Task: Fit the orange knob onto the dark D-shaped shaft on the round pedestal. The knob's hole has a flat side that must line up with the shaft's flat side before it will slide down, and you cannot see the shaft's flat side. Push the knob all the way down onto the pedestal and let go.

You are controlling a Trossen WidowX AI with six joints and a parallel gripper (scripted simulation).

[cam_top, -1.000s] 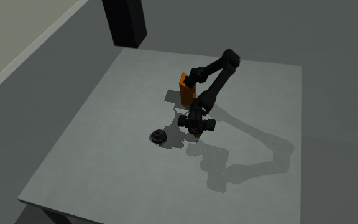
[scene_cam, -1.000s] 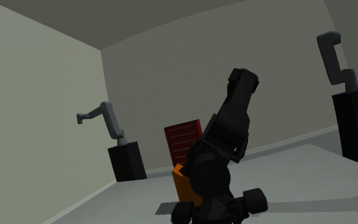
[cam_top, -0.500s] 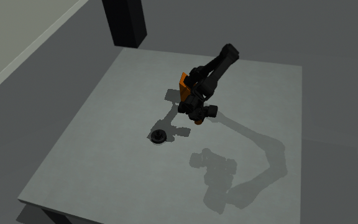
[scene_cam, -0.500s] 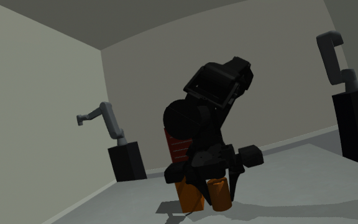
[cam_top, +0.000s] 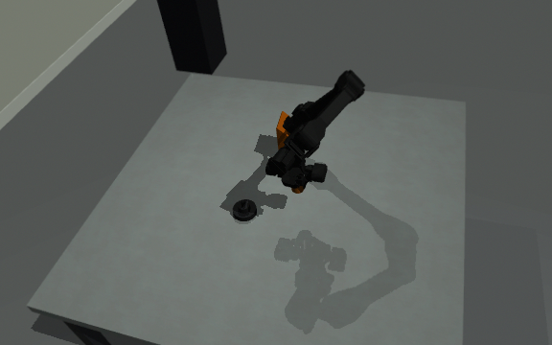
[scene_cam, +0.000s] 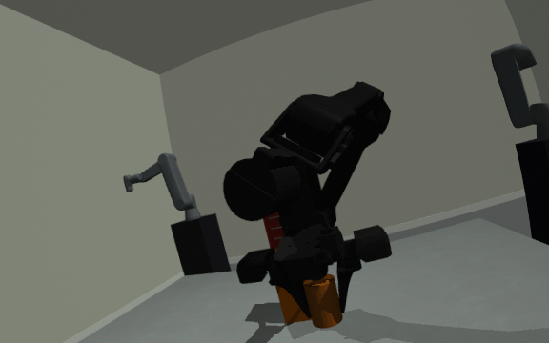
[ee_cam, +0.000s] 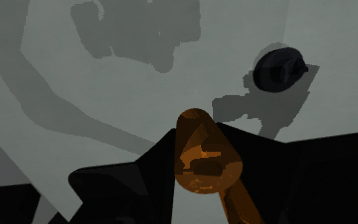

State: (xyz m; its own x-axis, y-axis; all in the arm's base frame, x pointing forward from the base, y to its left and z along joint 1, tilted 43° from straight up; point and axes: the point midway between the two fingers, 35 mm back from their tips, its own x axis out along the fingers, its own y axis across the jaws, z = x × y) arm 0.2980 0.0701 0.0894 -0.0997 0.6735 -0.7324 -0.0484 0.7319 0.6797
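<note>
Right now the pedestal is 4 cm ahead of my gripper tip, 19 cm to the right of it and 11 cm below it. Also, from my gripper tip: orange knob: 2 cm above.
</note>
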